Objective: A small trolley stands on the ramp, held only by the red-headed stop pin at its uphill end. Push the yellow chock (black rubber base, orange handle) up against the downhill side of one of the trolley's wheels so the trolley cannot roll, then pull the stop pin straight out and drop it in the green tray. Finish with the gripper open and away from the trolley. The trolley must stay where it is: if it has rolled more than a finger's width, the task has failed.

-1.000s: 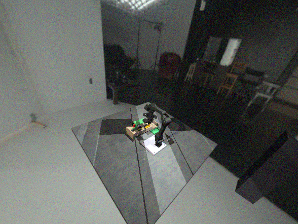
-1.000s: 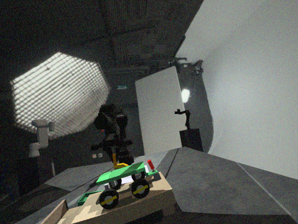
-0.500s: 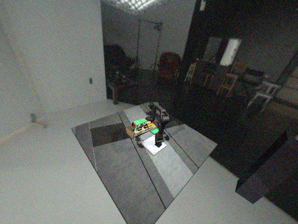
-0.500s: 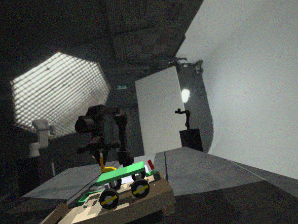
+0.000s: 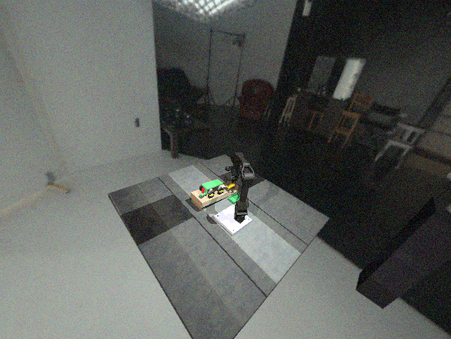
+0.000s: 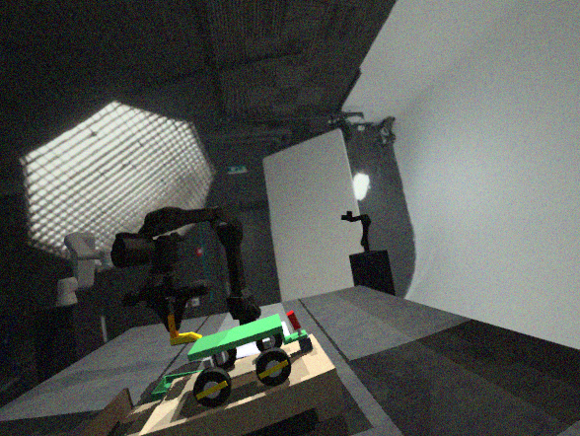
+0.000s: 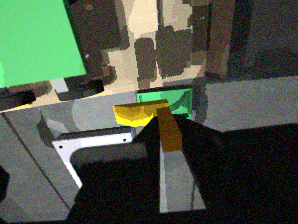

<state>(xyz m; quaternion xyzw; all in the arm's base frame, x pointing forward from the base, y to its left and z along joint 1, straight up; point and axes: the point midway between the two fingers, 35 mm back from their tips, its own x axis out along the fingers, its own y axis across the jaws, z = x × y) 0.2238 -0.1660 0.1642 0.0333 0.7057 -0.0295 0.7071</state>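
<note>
Right now the red-headed stop pin is 26 cm to the left of my gripper tip, 9 cm ahead of it and 2 cm below it. Round my gripper tip: green tray 16 cm below, 4 cm behind, 1 cm to the right; yellow chock 2 cm to the left, 1 cm below; trolley 15 cm to the left, 10 cm ahead, 4 cm below.
</note>
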